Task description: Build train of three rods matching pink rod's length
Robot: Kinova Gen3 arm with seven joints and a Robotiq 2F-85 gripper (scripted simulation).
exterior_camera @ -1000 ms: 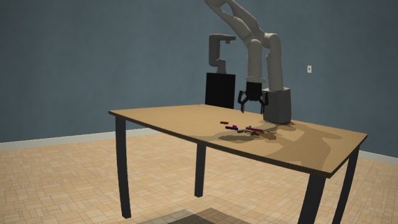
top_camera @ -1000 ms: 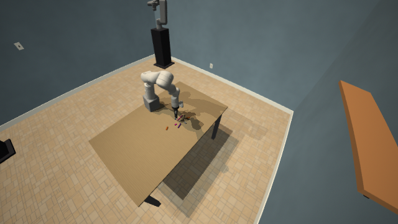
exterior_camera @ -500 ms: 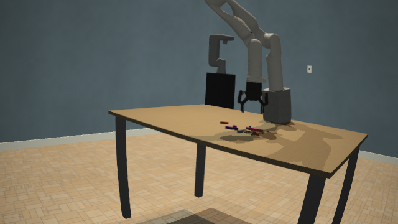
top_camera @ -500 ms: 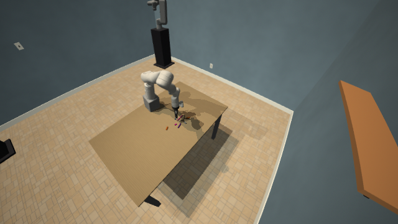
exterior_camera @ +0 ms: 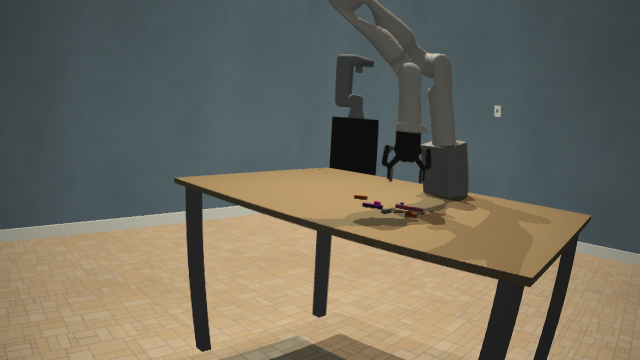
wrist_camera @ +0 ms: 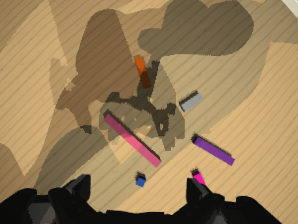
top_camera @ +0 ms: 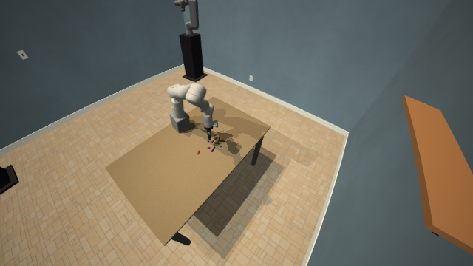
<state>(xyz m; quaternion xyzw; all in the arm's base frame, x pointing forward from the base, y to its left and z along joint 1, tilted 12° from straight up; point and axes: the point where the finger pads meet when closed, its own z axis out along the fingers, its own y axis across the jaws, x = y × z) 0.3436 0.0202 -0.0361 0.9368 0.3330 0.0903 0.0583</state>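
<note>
My gripper is now 1 cm past the blue rod, 1 cm to the left of it and 7 cm above it. Round my hand: pink rod (2 cm ahead, 3 cm to the left, 7 cm below); then purple rod (8 cm ahead, 6 cm to the right, 7 cm below); then magenta rod (4 cm ahead, 7 cm to the right, 7 cm below).
</note>
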